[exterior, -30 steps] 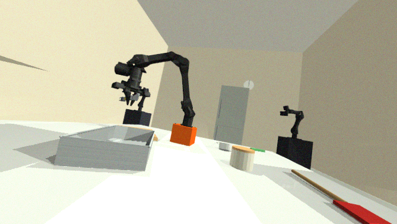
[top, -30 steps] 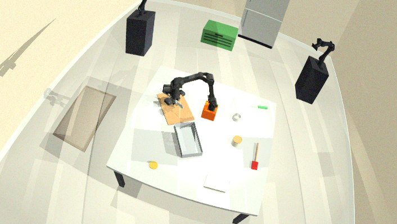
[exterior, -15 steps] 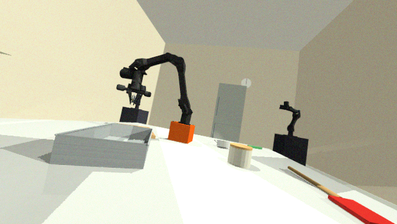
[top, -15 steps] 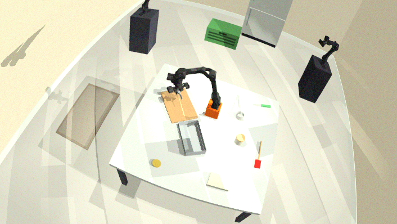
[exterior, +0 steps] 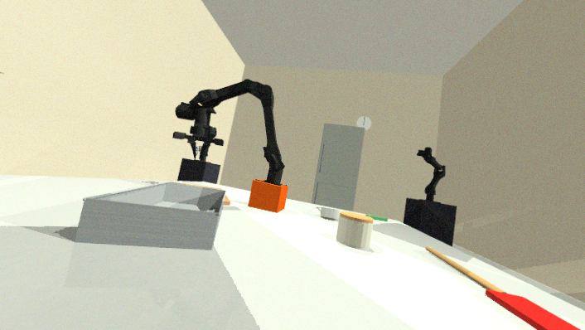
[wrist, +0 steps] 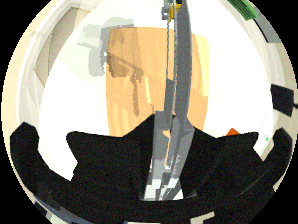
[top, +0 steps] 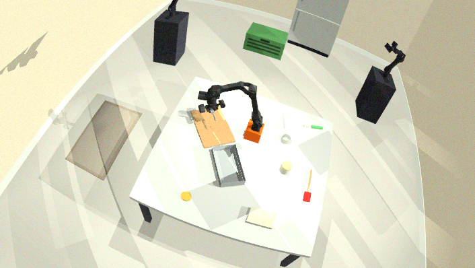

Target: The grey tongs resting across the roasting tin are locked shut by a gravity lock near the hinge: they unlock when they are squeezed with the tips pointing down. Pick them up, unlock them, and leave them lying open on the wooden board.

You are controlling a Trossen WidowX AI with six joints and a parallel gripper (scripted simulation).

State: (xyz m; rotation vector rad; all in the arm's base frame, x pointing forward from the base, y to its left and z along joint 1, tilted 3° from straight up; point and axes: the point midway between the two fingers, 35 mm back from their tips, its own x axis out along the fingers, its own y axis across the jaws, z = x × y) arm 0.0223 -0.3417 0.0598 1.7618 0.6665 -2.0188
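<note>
Right now the wooden board is 130 mm below my gripper tip and 20 mm to the left of it. Round my gripper tip: yellow disc: 630 mm ahead, 130 mm below, 20 mm to the left; lidded jar: 620 mm to the left, 210 mm ahead, 110 mm below; grey roasting tin: 320 mm ahead, 220 mm to the left, 110 mm below.
</note>
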